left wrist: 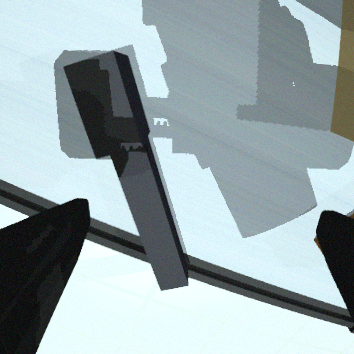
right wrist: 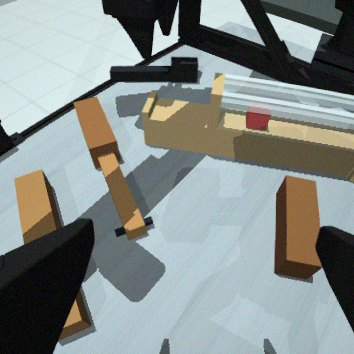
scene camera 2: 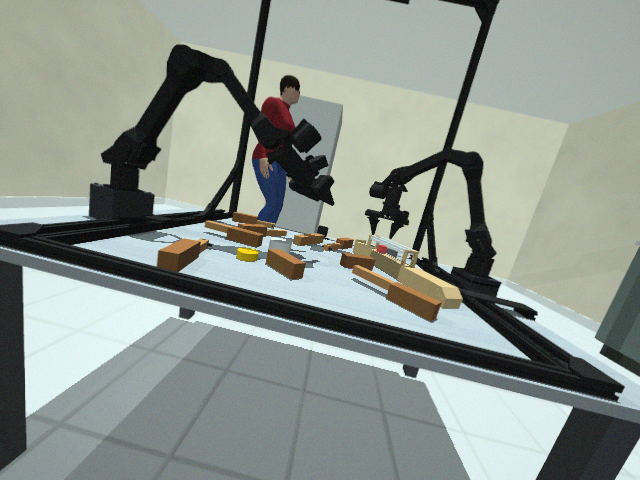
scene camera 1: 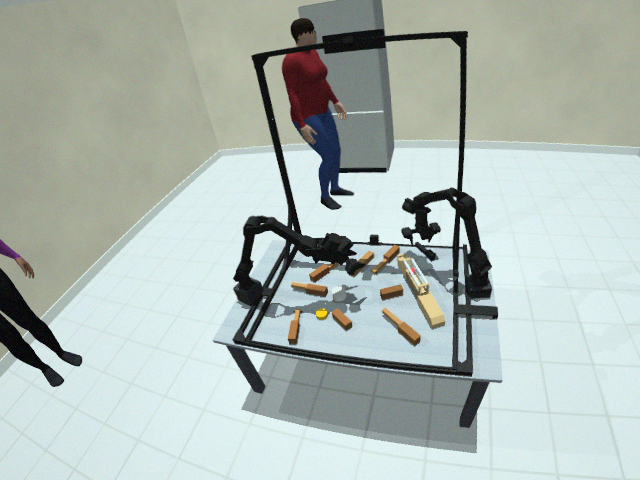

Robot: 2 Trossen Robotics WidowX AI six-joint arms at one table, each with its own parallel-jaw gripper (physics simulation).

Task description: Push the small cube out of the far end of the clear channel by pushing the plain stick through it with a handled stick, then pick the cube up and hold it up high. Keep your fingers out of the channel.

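The small red cube (scene camera 1: 413,270) (scene camera 2: 381,249) (right wrist: 258,117) sits inside the clear channel (scene camera 1: 423,285) (right wrist: 218,97) on its long pale wooden base (scene camera 1: 432,310) (scene camera 2: 429,285) (right wrist: 187,131). A dark handled stick (scene camera 1: 425,251) (left wrist: 150,200) (right wrist: 150,73) lies on the table beyond the channel's end block. My left gripper (scene camera 1: 420,239) (scene camera 2: 384,233) (left wrist: 205,216) (right wrist: 156,45) is open and empty above the table by this dark stick, which shows between its fingers in the left wrist view. My right gripper (scene camera 1: 356,266) (scene camera 2: 329,200) (right wrist: 207,234) is open and empty above the table. I cannot make out the plain stick.
Several brown handled sticks lie about, one (scene camera 1: 386,259) (right wrist: 119,187) with a black crossbar at its tip. A brown block (scene camera 1: 391,291) (scene camera 2: 356,260) (right wrist: 297,225) lies beside the channel. A white cylinder (scene camera 1: 339,293) and a yellow disc (scene camera 1: 321,313) (scene camera 2: 247,254) stand mid-table. A black frame (scene camera 1: 356,360) borders the table.
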